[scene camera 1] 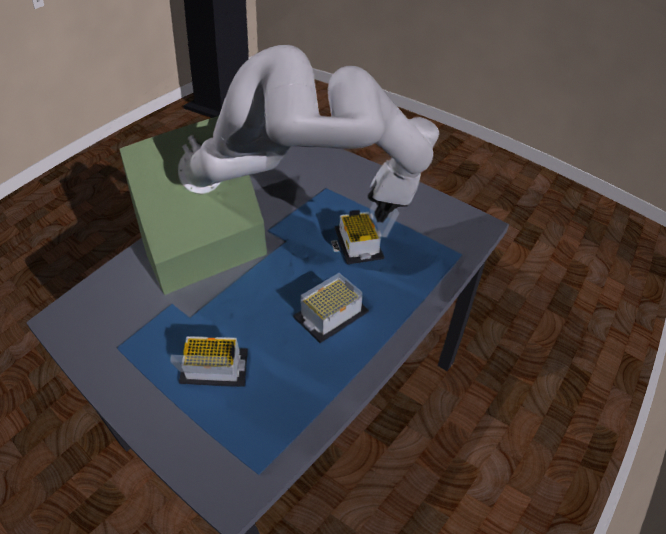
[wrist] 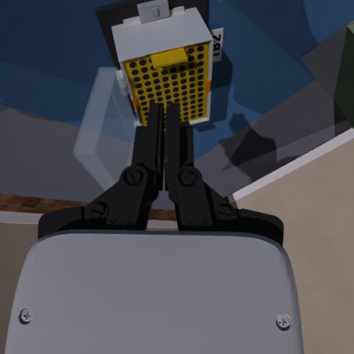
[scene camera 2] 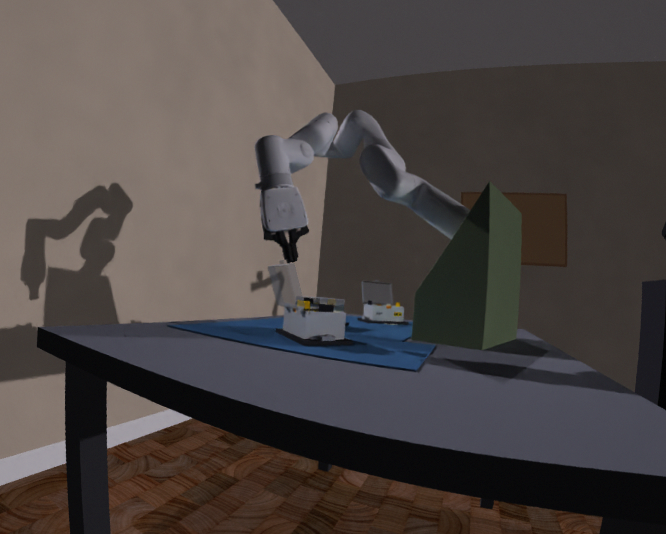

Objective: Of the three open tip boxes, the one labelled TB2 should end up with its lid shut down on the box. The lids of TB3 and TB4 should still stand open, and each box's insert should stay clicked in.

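Where they show: gripper, fingertip midpoint: [scene camera 1: 378,218] [scene camera 2: 292,261]; arm's base, origin of the base link: [scene camera 2: 477,236].
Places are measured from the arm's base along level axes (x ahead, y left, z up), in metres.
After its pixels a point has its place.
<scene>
The TB2 box [scene camera 1: 361,243] @[x 0.366, y 0.212, z -0.214 m] [scene camera 2: 314,324] @[x 0.299, y 0.317, z -0.231 m] [wrist: 162,37] is white, with its label [scene camera 1: 335,245] @[x 0.283, y 0.209, z -0.265 m] [wrist: 217,44] beside it. Its yellow insert [scene camera 1: 359,226] @[x 0.325, y 0.263, z -0.210 m] [wrist: 172,82] sits inside, between orange clips. Its clear lid [scene camera 1: 389,223] @[x 0.415, y 0.267, z -0.157 m] [scene camera 2: 286,284] @[x 0.353, y 0.340, z -0.160 m] [wrist: 95,117] stands open on the side away from the arm's base. My gripper [scene camera 1: 380,218] @[x 0.411, y 0.213, z -0.108 m] [scene camera 2: 291,260] @[x 0.411, y 0.213, z -0.108 m] [wrist: 165,120] is shut and empty. Its tips are close to the lid's upper edge, on the box side; contact is unclear. Two other open boxes [scene camera 1: 332,315] @[x 0.453, y -0.052, z -0.198 m] [scene camera 1: 210,371] @[x 0.351, y -0.347, z -0.187 m] hold yellow inserts; their labels are unreadable.
The boxes stand on a blue mat [scene camera 1: 311,378] @[x 0.498, y -0.186, z -0.267 m] [scene camera 2: 233,333] @[x 0.458, y 0.351, z -0.267 m] on the grey table [scene camera 1: 83,333] @[x -0.060, y -0.462, z -0.270 m] [scene camera 2: 333,394] @[x 0.160, y 0.580, z -0.270 m]. The arm's green base block [scene camera 1: 200,222] @[x 0.051, y -0.068, z -0.107 m] [scene camera 2: 472,300] @[x 0.011, y 0.129, z -0.165 m] stands beside the mat. Another open box [scene camera 2: 383,313] @[x 0.289, y -0.258, z -0.233 m] with an upright clear lid [scene camera 2: 376,292] @[x 0.344, y -0.361, z -0.162 m] stands farther back in scene camera 2.
</scene>
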